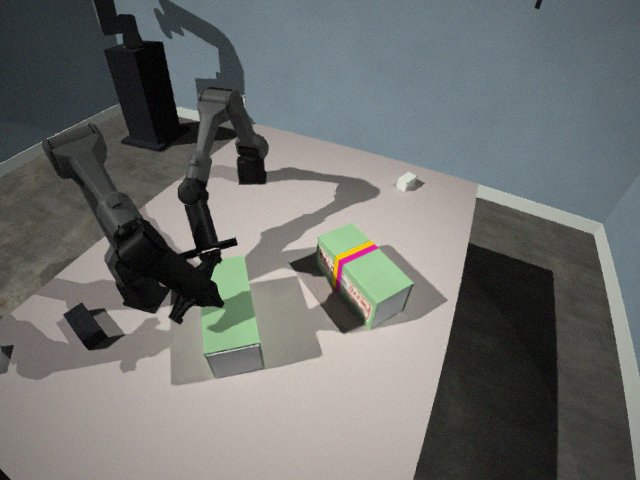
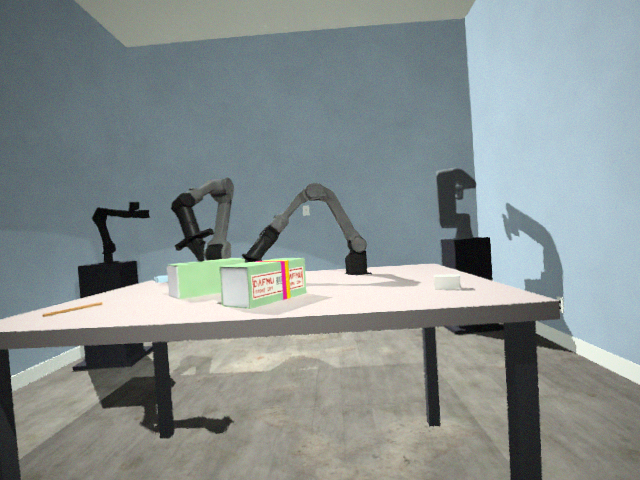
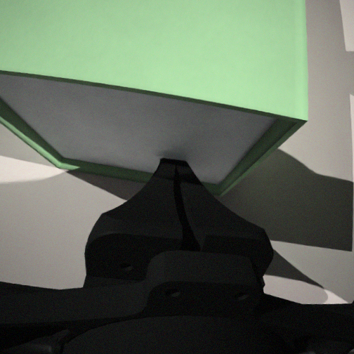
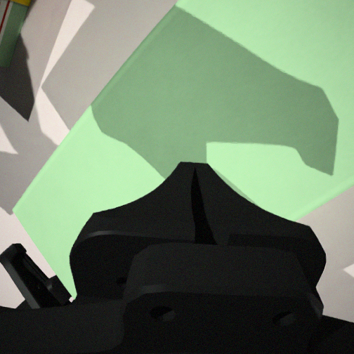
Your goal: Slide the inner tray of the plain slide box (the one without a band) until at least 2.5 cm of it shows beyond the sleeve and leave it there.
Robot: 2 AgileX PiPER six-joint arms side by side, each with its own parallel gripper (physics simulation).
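Note:
The plain green slide box lies on the table without a band. Its grey inner tray sits slightly recessed inside the sleeve at the end facing my left gripper. At the opposite end, the tray's end face shows near the sleeve's edge; how far it stands out is unclear. My left gripper is shut and empty, its tips at the lower part of the recessed face, seemingly touching it. My right gripper is shut and empty at the sleeve's top; contact is unclear.
A banded green box lies beside the plain one. A white block, a dark block and an orange stick lie on the table. The two grippers are close together.

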